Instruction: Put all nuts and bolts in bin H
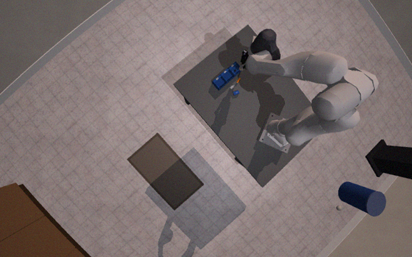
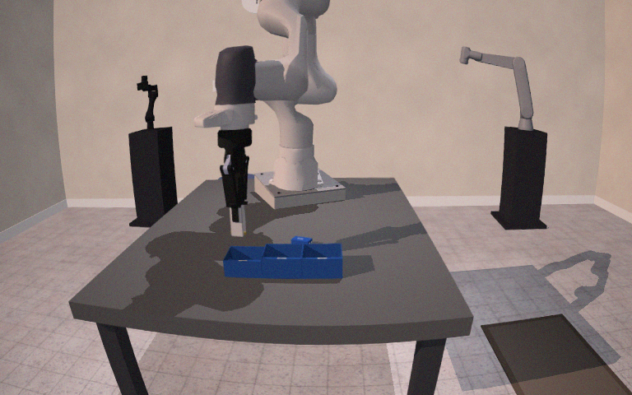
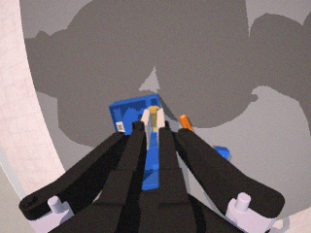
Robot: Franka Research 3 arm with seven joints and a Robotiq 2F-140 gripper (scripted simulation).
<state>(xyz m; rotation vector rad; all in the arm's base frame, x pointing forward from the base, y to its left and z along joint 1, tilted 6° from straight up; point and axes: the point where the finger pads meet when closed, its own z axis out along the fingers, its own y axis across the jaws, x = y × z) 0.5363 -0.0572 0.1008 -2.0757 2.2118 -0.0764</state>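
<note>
Right now my hand is 90 mm above the dark round piece, 30 mm short of it and 20 mm to the right of it. From my hand the other things lie so: orange stick-like thing (100 mm below, 60 mm behind, 50 mm to the left); then blue bin (100 mm to the left, 80 mm below, 30 mm ahead); then yellow bolt (30 mm below, 10 mm to the right).
</note>
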